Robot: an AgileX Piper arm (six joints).
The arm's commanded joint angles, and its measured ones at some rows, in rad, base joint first. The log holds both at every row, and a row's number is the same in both.
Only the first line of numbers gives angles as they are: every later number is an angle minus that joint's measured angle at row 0.
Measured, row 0:
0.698, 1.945, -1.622, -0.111, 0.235, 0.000
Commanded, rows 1 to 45:
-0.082, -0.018, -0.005, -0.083, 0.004, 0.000
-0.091, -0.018, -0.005, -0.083, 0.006, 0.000
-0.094, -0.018, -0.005, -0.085, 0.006, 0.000
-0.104, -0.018, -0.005, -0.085, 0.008, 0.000
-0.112, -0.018, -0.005, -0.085, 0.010, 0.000
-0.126, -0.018, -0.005, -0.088, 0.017, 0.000
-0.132, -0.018, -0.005, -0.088, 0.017, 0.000
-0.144, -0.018, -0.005, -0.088, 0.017, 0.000
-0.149, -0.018, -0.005, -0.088, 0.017, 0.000
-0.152, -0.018, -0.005, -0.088, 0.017, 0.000
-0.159, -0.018, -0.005, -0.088, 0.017, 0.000
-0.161, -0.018, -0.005, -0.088, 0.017, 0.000
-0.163, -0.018, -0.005, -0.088, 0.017, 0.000
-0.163, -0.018, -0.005, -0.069, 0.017, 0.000
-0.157, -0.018, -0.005, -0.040, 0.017, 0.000
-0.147, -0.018, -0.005, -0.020, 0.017, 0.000
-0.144, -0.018, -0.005, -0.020, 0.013, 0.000
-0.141, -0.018, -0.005, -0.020, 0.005, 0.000
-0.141, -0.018, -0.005, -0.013, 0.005, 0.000
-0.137, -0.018, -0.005, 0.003, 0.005, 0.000
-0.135, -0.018, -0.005, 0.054, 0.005, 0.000
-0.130, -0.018, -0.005, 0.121, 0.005, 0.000
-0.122, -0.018, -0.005, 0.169, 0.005, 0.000
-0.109, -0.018, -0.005, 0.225, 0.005, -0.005
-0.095, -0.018, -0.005, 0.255, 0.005, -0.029
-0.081, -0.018, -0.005, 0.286, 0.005, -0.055
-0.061, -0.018, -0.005, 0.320, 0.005, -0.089
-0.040, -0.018, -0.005, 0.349, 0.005, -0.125
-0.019, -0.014, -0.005, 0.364, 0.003, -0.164
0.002, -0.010, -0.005, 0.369, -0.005, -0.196
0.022, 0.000, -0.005, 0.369, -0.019, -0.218
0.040, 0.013, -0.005, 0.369, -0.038, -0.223
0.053, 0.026, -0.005, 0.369, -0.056, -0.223
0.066, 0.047, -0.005, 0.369, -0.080, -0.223
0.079, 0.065, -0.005, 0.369, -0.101, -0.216
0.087, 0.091, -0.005, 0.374, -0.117, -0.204
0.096, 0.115, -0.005, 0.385, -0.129, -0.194
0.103, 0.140, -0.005, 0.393, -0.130, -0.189
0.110, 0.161, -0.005, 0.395, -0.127, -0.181
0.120, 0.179, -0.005, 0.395, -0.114, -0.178
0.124, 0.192, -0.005, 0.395, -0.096, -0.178
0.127, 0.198, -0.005, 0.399, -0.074, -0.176
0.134, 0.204, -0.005, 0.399, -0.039, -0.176
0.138, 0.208, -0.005, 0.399, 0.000, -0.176
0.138, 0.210, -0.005, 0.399, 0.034, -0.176
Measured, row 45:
0.124, 0.196, -0.004, 0.393, -0.073, -0.184
